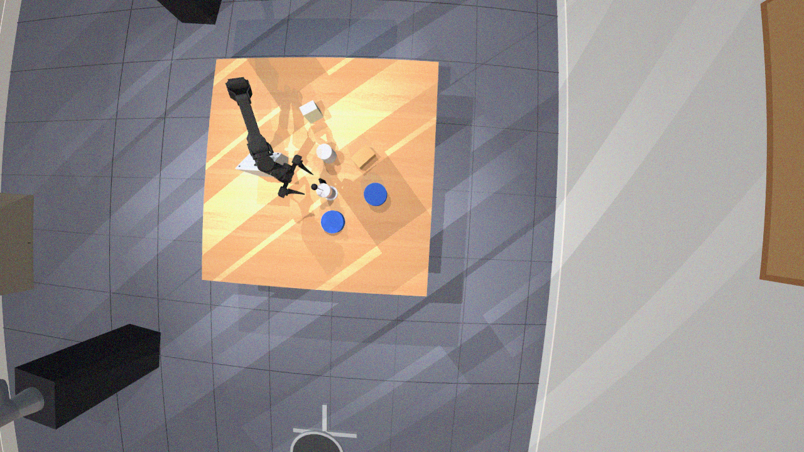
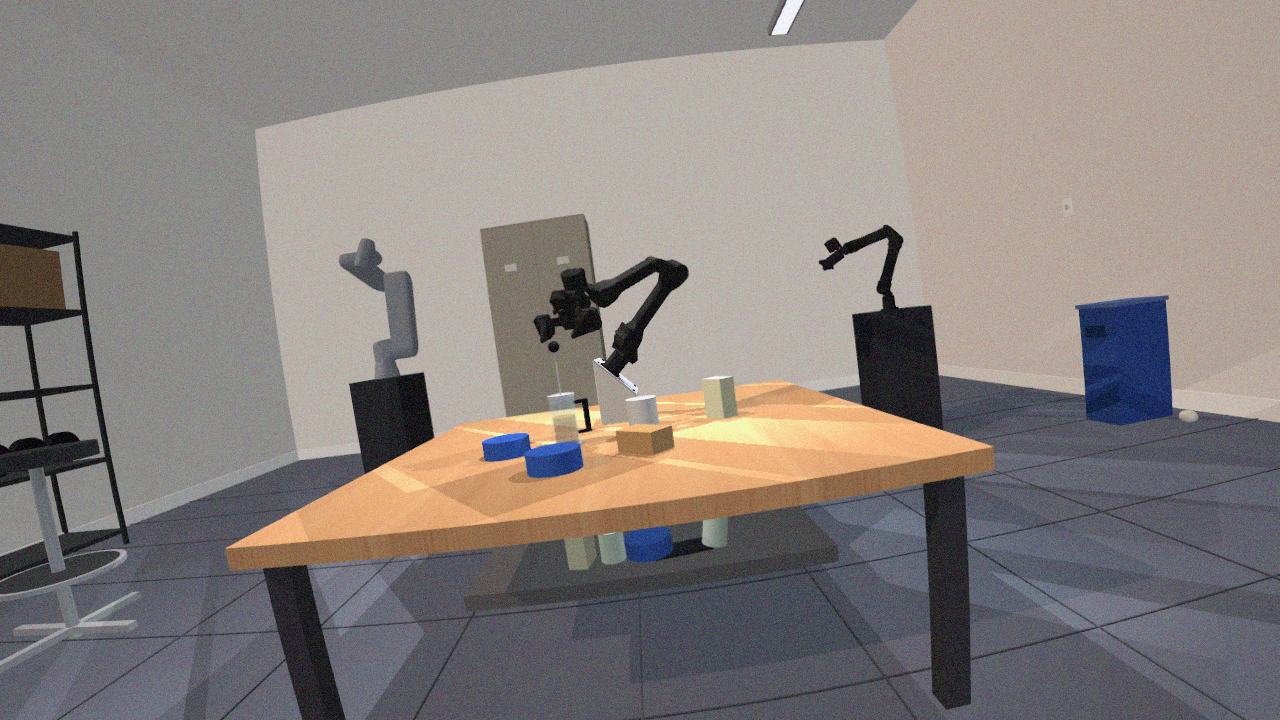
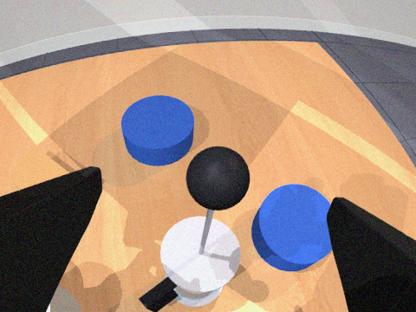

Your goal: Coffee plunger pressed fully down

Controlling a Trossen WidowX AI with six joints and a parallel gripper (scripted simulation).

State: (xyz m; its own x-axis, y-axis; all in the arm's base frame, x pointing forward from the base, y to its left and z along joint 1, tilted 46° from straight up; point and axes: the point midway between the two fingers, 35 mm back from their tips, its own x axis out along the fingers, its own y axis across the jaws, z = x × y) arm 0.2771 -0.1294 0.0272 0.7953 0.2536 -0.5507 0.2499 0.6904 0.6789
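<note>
The coffee press is 15 cm below my gripper tip, 1 cm to the left of it and 1 cm ahead of it. Also, from my gripper tip: white cylinder (23 cm below, 19 cm to the left, 3 cm behind); then tan block (25 cm below, 21 cm to the left, 16 cm ahead).
</note>
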